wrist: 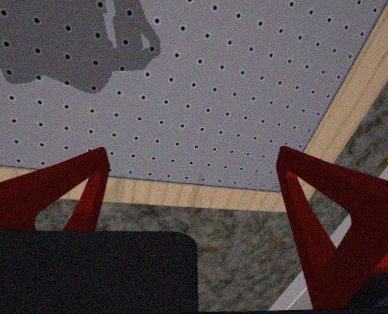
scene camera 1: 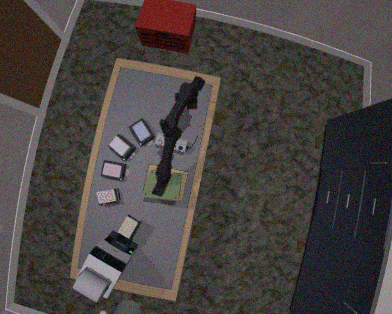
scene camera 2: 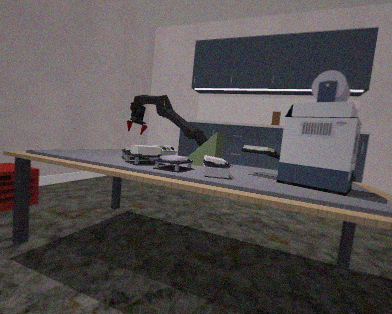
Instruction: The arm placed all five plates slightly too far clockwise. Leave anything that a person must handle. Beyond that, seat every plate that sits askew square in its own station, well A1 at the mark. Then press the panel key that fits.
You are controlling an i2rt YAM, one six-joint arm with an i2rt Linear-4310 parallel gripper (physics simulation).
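My gripper [scene camera 1: 194, 106] [scene camera 2: 136, 132] [wrist: 192, 156] is open and empty, its red fingers spread above the table's far end, away from the plates. Four plates stand in a curve on dark stations: a blue one [scene camera 1: 142, 131], a whitish one [scene camera 1: 121, 147], a pink one [scene camera 1: 113, 170] and a red-dotted one [scene camera 1: 107, 196]. A cream plate [scene camera 1: 128, 227] [scene camera 2: 258, 148] sits on the machine's extended holder. The button panel [scene camera 1: 181, 147] [scene camera 2: 168, 148] is partly covered by the arm in scene camera 1; a blue button shows. Well marks and small tilts are too small to tell.
The arm rises from a green wedge base [scene camera 1: 172, 192] [scene camera 2: 212, 150]. A white and blue machine [scene camera 1: 95, 277] [scene camera 2: 320, 145] stands at one table end. A red cabinet [scene camera 1: 166, 22] [scene camera 2: 19, 187] stands beyond the other end. The wooden table edge [wrist: 235, 199] crosses below the fingertips' level in the wrist view.
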